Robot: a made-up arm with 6 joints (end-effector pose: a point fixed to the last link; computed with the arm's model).
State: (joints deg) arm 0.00 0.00 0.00 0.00 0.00 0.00
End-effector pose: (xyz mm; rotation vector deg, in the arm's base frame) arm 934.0 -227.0 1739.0 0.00 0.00 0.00
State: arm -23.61 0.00 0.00 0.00 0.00 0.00
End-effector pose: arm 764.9 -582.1 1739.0 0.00 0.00 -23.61
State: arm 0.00 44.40 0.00 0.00 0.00 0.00
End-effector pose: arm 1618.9 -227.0 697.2 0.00 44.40 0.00
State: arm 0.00 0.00 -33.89 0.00 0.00 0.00
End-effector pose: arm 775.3 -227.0 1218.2 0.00 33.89 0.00
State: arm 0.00 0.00 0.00 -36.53 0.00 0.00
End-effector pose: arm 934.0 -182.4 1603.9 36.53 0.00 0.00
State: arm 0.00 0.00 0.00 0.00 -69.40 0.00
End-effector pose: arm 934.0 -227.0 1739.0 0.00 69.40 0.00
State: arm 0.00 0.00 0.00 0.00 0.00 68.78
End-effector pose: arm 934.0 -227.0 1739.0 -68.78 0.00 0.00
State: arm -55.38 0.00 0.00 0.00 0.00 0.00
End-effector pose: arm 343.8 -897.6 1739.0 0.00 0.00 -55.38
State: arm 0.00 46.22 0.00 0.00 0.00 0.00
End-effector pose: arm 1628.1 -227.0 645.6 0.00 46.22 0.00
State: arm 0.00 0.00 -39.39 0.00 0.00 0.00
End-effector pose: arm 721.8 -227.0 1146.3 0.00 39.39 0.00
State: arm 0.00 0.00 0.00 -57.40 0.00 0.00
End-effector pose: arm 934.0 -122.3 1547.8 57.40 0.00 0.00
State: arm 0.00 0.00 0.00 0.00 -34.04 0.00
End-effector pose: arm 934.0 -227.0 1739.0 0.00 34.04 0.00
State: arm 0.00 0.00 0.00 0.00 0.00 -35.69
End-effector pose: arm 934.0 -227.0 1739.0 35.69 0.00 0.00
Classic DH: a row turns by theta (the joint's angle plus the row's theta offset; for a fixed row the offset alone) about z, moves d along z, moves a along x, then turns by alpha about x. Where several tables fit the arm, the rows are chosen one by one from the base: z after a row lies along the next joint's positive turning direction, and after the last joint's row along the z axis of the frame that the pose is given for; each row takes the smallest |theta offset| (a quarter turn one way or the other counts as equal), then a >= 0, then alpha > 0; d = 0 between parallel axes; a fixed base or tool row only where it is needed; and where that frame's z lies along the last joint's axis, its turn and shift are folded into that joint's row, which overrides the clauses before.
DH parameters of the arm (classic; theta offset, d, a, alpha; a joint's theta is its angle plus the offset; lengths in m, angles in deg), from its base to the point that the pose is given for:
joint 1: 0 0.379 0 -90
joint 2: -90 0 1.36 180
joint 3: 0 0 0 -90
joint 4: 0 -0.934 0 90
joint 5: 0 0.227 0 -90
joint 6: 90 0 0 90
tool (fixed): -90 0 0 0

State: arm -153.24 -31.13 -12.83 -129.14 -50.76 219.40
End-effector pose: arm -148.8 -235.5 1669.3 -112.97 86.22 -96.43
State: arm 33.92 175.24 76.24 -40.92 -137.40 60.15
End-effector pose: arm -53.7 -242.8 -1875.6 -43.44 -114.79 -63.20
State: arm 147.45 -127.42 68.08 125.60 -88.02 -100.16
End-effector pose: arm 1556.4 -1150.2 -874.9 -143.82 -78.38 64.77
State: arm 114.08 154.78 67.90 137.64 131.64 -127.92
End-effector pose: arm -472.6 646.5 -1775.7 52.16 -105.74 -23.39
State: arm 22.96 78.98 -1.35 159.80 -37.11 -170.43
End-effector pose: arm 1361.7 808.2 -268.6 -7.09 43.40 7.80
